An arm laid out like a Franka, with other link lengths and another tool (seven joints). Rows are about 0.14 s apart.
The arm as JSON. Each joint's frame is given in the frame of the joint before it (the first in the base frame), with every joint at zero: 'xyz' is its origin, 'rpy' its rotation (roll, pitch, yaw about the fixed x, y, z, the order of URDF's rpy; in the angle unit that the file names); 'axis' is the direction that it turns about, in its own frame. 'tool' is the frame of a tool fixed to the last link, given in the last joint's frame.
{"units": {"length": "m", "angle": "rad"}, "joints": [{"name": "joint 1", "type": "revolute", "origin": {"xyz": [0.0, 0.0, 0.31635], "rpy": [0.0, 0.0, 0.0]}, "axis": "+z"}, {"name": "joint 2", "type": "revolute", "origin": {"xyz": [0.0, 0.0, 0.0], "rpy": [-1.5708, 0.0, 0.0]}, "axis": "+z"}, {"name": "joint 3", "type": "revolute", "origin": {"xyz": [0.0, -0.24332, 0.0], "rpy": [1.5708, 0.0, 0.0]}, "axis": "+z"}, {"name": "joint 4", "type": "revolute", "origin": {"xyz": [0.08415, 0.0, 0.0], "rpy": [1.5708, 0.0, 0.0]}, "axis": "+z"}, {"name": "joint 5", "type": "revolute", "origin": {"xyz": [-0.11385, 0.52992, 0.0], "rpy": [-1.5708, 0.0, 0.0]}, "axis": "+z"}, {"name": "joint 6", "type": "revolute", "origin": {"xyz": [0.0, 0.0, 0.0], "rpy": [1.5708, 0.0, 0.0]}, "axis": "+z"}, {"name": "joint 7", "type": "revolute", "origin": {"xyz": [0.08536, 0.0, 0.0], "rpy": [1.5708, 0.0, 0.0]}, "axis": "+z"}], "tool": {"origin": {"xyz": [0.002, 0.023, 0.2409], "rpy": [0.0, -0.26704, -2.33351]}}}
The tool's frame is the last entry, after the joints.
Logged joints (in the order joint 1, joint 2, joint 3, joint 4, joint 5, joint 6, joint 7), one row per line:
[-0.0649 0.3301 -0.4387 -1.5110 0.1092 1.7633 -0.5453]
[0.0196 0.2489 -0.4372 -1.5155 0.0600 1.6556 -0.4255]
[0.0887 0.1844 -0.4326 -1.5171 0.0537 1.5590 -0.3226]
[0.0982 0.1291 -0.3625 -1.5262 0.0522 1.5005 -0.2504]
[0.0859 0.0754 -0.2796 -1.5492 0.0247 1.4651 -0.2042]
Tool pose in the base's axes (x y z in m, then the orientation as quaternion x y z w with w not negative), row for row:
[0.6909 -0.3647 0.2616 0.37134 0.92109 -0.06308 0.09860]
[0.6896 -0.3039 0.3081 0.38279 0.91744 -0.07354 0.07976]
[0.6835 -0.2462 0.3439 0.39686 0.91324 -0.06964 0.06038]
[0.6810 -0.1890 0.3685 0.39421 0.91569 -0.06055 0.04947]
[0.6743 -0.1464 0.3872 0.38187 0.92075 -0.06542 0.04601]
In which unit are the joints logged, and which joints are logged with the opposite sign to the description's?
The joints are logged in radians. Opposite sign: none.
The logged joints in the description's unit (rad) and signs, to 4 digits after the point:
[-0.0649 0.3301 -0.4387 -1.5110 0.1092 1.7633 -0.5453]
[0.0196 0.2489 -0.4372 -1.5155 0.0600 1.6556 -0.4255]
[0.0887 0.1844 -0.4326 -1.5171 0.0537 1.5590 -0.3226]
[0.0982 0.1291 -0.3625 -1.5262 0.0522 1.5005 -0.2504]
[0.0859 0.0754 -0.2796 -1.5492 0.0247 1.4651 -0.2042]

